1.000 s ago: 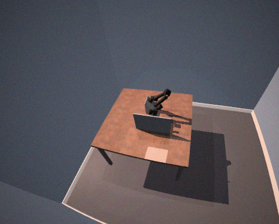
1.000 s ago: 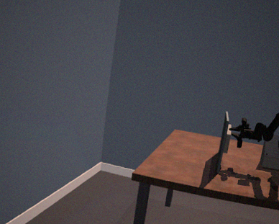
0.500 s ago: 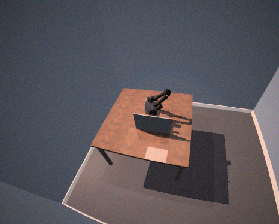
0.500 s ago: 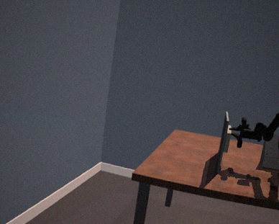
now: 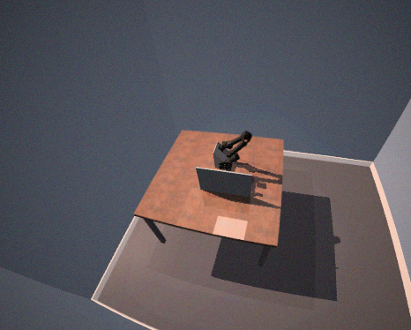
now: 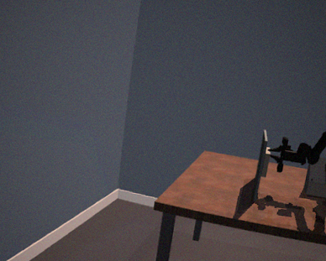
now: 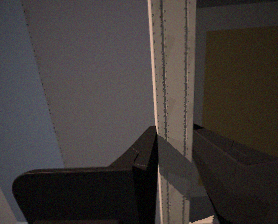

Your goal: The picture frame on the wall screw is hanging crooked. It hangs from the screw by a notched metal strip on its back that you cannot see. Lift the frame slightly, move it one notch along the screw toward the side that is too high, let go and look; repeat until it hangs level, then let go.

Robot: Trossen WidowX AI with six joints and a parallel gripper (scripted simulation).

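The picture frame is 5 cm below my gripper tip and 1 cm ahead of it. Round my gripper tip: grey wall panel (6 cm below, 2 cm ahead, 1 cm to the right).
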